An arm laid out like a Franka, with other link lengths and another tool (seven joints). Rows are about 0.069 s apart.
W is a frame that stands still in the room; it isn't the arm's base.
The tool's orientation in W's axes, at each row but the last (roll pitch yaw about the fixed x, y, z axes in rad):
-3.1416, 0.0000, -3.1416
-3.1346, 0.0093, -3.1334
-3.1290, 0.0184, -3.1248
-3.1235, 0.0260, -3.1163
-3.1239, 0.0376, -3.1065
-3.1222, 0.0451, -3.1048
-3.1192, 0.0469, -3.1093
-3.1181, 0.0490, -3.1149
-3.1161, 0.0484, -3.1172
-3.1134, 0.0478, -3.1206
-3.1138, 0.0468, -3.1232
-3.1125, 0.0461, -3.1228
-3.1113, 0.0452, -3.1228
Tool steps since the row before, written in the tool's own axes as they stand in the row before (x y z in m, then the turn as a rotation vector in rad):
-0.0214, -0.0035, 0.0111, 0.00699, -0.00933, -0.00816
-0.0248, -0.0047, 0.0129, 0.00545, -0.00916, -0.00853
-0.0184, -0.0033, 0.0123, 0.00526, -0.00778, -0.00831
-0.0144, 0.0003, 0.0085, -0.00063, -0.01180, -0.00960
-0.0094, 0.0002, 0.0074, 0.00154, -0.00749, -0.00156
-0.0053, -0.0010, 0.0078, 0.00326, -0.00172, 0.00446
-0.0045, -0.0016, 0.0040, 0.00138, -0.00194, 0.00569
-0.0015, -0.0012, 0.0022, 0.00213, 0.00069, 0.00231
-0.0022, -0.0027, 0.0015, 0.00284, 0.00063, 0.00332
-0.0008, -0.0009, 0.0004, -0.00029, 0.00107, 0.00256
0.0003, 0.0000, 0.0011, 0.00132, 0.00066, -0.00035
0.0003, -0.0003, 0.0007, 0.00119, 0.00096, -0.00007
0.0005, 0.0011, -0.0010, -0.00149, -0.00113, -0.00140
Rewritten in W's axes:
0.0214, -0.0035, -0.0111, -0.00699, -0.00933, 0.00816
0.0250, -0.0046, -0.0126, -0.00545, -0.00915, 0.00854
0.0187, -0.0031, -0.0119, -0.00528, -0.00776, 0.00831
0.0146, 0.0005, -0.0081, 0.00067, -0.01161, 0.00982
0.0097, 0.0004, -0.0070, -0.00134, -0.00751, 0.00163
0.0057, -0.0009, -0.0075, -0.00299, -0.00192, -0.00457
0.0047, -0.0015, -0.0037, -0.00105, -0.00210, -0.00570
0.0016, -0.0012, -0.0021, -0.00203, 0.00058, -0.00243
0.0023, -0.0027, -0.0013, -0.00269, 0.00048, -0.00347
0.0008, -0.0009, -0.0003, 0.00039, 0.00101, -0.00257
-0.0002, 0.0000, -0.0011, -0.00135, 0.00064, 0.00027
-0.0003, -0.0003, -0.0007, -0.00121, 0.00094, -0.00001
-0.0006, 0.0011, 0.0009, 0.00144, -0.00106, 0.00150

